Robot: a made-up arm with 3 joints.
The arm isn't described. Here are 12 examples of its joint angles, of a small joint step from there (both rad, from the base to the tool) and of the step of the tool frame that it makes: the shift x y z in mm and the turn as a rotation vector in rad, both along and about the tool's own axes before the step.
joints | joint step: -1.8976 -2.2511 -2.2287 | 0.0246 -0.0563 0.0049
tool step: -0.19 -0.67 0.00 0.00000 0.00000 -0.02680
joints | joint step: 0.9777 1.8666 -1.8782 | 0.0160 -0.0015 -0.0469
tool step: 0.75 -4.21 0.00 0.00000 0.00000 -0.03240
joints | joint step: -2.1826 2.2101 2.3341 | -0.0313 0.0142 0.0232
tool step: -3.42 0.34 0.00 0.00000 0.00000 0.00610
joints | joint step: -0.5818 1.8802 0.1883 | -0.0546 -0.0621 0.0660
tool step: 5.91 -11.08 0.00 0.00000 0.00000 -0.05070
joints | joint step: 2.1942 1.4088 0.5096 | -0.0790 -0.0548 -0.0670
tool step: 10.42 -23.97 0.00 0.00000 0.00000 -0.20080
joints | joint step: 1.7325 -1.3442 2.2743 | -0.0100 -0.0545 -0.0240
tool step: 1.27 -5.28 0.00 0.00000 0.00000 -0.08850
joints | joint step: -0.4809 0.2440 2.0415 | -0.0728 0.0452 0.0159
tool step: 3.86 -4.62 0.00 0.00000 0.00000 -0.01170
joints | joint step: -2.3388 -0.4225 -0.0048 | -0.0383 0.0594 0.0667
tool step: -5.25 10.43 0.00 0.00000 0.00000 0.08780
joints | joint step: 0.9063 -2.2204 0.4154 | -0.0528 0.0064 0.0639
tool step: -5.28 -1.64 0.00 0.00000 0.00000 0.01750
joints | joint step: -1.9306 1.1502 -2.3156 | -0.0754 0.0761 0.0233
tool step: -6.70 4.31 0.00 0.00000 0.00000 0.02400
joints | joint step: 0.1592 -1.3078 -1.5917 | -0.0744 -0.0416 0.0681
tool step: 5.04 -8.68 0.00 0.00000 0.00000 -0.04790
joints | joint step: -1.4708 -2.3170 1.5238 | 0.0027 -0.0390 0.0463
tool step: -1.69 0.18 0.00 0.00000 0.00000 0.01000
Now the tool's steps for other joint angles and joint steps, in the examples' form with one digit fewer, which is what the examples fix.
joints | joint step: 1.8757 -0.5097 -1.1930 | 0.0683 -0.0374 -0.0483
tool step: 4.9 -0.1 0.0 0.0000 0.0000 -0.0174
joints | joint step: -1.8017 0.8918 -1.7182 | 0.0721 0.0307 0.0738
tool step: -7.1 7.4 0.0 0.0000 0.0000 0.1766
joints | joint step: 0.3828 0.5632 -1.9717 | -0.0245 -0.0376 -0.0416
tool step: 3.6 -6.4 0.0 0.0000 0.0000 -0.1037
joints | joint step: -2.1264 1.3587 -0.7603 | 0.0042 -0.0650 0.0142
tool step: 3.7 -5.4 0.0 0.0000 0.0000 -0.0466
